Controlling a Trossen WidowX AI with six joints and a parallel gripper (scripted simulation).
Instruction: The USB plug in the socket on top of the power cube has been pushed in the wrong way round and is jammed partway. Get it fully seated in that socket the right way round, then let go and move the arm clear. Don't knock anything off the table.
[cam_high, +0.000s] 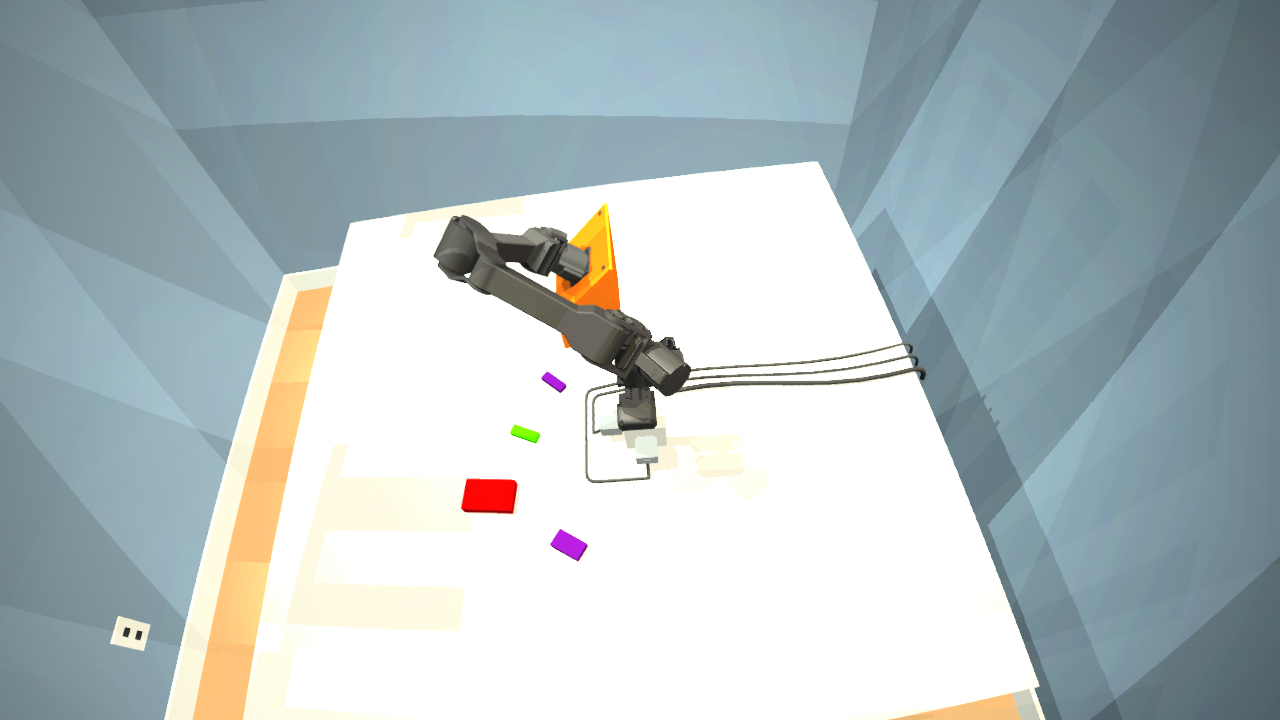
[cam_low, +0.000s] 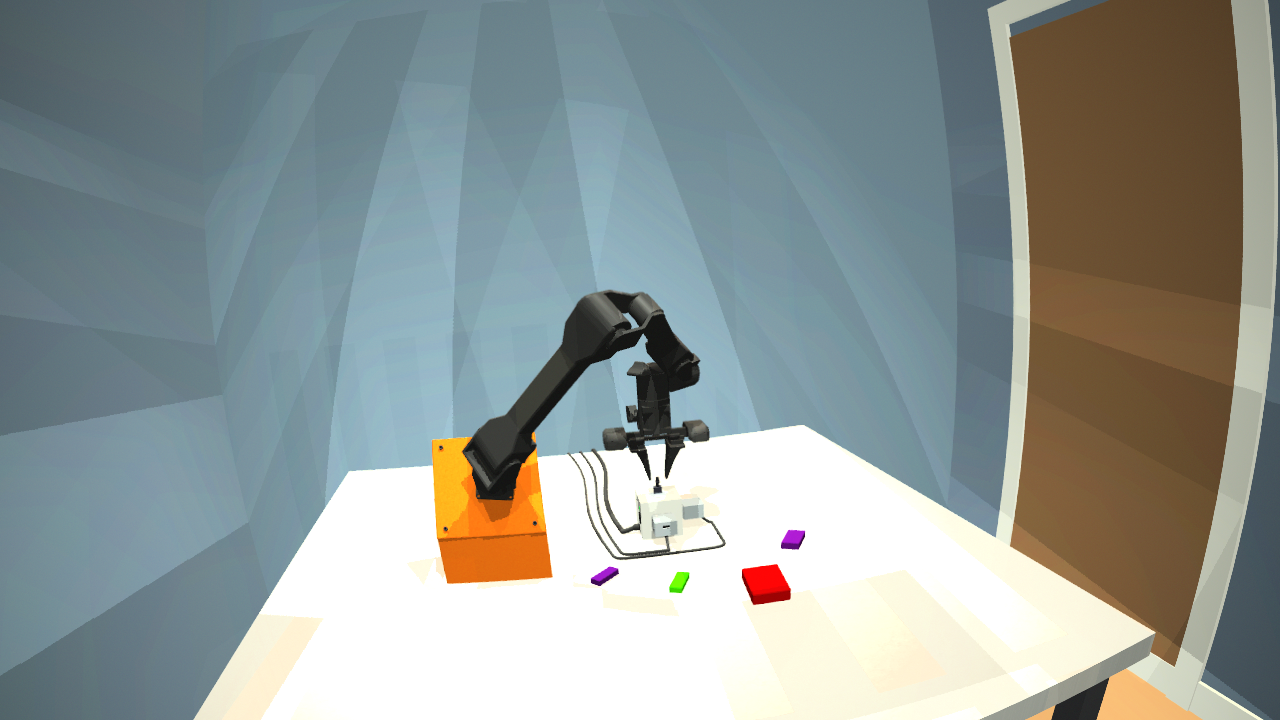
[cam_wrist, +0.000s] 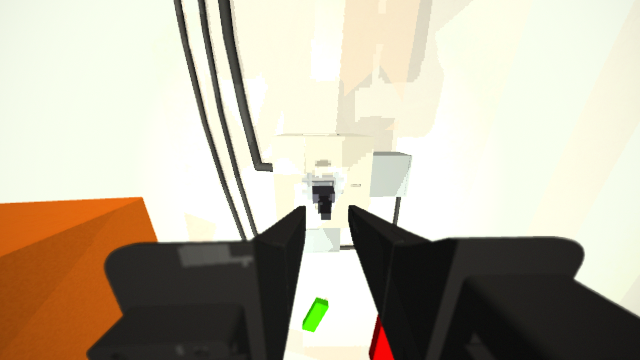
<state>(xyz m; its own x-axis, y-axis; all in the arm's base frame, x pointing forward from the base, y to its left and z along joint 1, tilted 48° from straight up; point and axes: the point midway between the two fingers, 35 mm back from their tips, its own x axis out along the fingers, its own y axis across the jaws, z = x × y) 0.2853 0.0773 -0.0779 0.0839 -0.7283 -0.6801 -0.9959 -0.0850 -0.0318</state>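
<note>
Now: gripper tip 2 cm above the black USB plug. From my gripper tip the other things lie so: metal-rimmed socket 1 cm to the left, 4 cm below; green block 23 cm to the right, 10 cm below; red block 13 cm ahead, 28 cm to the right, 10 cm below.
</note>
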